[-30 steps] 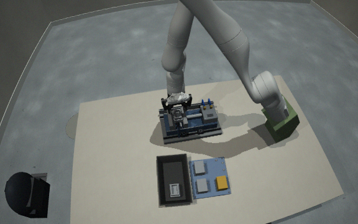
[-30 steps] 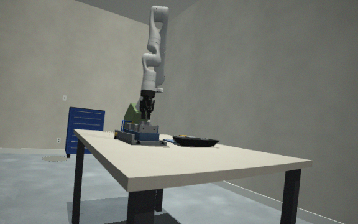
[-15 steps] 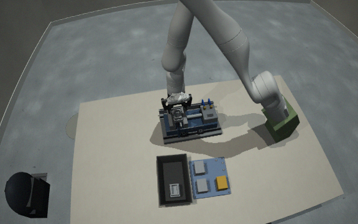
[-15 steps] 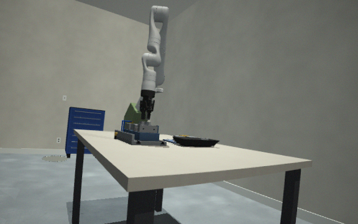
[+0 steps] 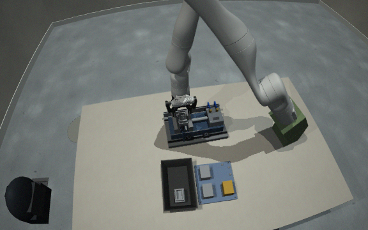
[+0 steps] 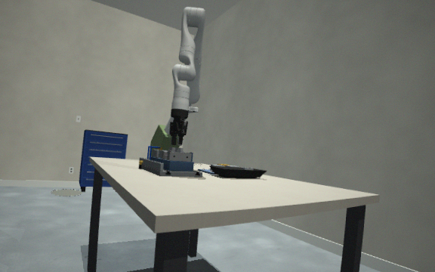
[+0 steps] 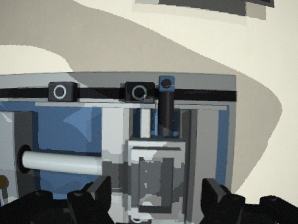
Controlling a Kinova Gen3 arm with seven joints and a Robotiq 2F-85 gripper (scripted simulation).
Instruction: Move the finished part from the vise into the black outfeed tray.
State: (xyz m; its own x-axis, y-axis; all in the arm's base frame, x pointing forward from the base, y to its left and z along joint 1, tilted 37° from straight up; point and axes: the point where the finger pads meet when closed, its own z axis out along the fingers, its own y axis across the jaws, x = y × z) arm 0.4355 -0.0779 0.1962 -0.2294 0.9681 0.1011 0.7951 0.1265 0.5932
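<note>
Now: hand 6 cm past the blue vise, 1 cm to the left of it and 10 cm above it. The rest, counted from my hand: yellow block (23 cm behind, 31 cm to the left, 11 cm below); blue plate (18 cm behind, 27 cm to the left, 13 cm below).
</note>
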